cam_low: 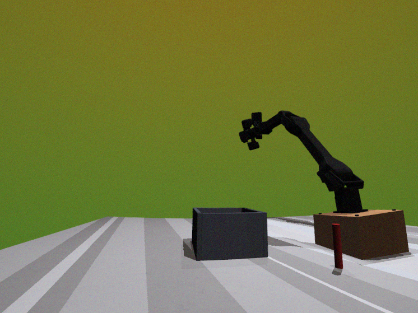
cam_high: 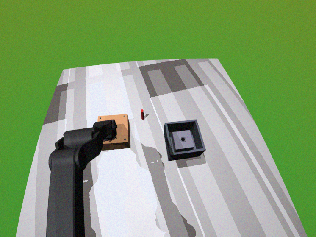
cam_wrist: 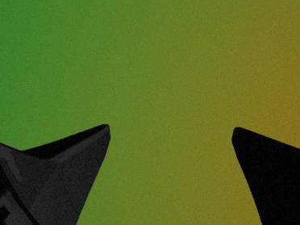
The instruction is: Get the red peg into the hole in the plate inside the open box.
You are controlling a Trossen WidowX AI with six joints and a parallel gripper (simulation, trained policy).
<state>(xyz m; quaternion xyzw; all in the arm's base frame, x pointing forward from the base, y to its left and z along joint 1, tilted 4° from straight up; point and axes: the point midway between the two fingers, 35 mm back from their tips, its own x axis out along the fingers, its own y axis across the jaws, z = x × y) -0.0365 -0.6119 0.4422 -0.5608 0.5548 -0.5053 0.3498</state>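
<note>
Now: gripper tip 20 cm short of the red peg, 77 cm to the right of it and 46 cm above it. From my gripper tip the other things lie so: grey plate (36 cm ahead, 57 cm to the left, 46 cm below); then dark box (36 cm ahead, 57 cm to the left, 47 cm below).
</note>
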